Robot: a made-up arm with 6 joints. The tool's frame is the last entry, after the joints.
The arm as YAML. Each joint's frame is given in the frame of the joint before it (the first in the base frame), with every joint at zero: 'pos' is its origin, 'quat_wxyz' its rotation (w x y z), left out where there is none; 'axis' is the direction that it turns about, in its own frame. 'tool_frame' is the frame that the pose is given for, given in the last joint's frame.
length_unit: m
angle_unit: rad
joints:
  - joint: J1
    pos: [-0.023, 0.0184, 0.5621]
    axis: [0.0, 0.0, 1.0]
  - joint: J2
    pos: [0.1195, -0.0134, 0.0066]
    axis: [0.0, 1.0, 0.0]
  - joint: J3
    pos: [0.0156, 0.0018, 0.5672]
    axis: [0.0, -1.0, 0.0]
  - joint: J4
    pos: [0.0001, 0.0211, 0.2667]
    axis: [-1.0, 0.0, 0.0]
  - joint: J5
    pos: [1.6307, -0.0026, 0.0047]
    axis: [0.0, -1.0, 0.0]
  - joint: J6
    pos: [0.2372, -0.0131, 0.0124]
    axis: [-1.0, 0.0, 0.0]
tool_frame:
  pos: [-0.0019, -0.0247, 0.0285]
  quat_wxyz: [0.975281, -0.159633, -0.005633, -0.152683]
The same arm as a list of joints. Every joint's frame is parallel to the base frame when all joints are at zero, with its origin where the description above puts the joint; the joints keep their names.
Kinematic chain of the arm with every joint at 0, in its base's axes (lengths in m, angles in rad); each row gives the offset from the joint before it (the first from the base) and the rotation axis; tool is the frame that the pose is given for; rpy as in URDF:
J1: xyz -0.0230 0.0184 0.5621 axis +z
J2: xyz 0.1195 -0.0134 0.0066 axis +y
J3: xyz 0.0156 0.0018 0.5672 axis -y
J4: xyz 0.0001 0.0211 0.2667 axis -x
J5: xyz 1.6307 -0.0026 0.0047 axis -y
J6: xyz 0.2372 -0.0131 0.0124 axis -x
tool: xyz -0.0019 -0.0247 0.0285 rpy -0.3154 -0.0598 -0.3011

